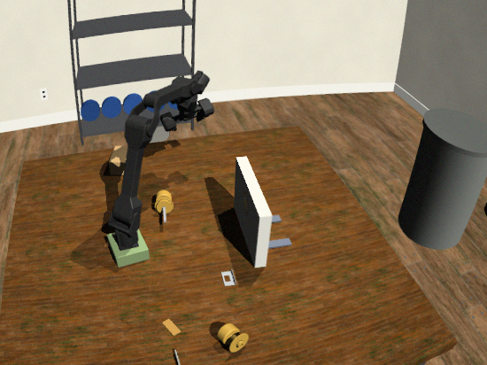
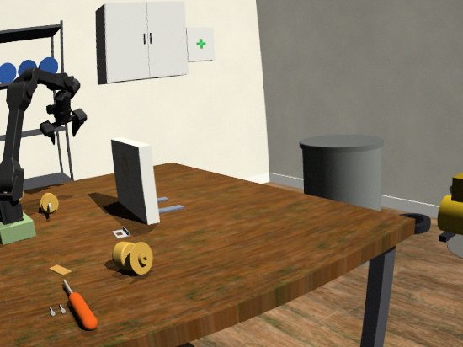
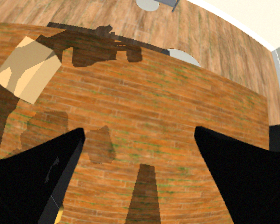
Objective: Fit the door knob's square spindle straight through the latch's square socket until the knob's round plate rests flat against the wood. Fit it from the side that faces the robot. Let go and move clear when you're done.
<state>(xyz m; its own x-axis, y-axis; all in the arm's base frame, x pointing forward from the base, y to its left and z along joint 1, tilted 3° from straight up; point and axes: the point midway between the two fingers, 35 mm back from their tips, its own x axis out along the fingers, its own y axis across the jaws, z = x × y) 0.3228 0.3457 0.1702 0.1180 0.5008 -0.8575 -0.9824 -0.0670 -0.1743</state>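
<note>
Right now my hand is 390 mm to the left of the door panel, 110 mm above it and 70 mm short of it. The rest, counted from my hand: orange screwdriver: 840 mm to the right, 320 mm behind, 220 mm below; then tan plate: 670 mm to the right, 290 mm behind, 230 mm below; then cardboard box: 230 mm behind, 200 mm below, 150 mm to the left.
</note>
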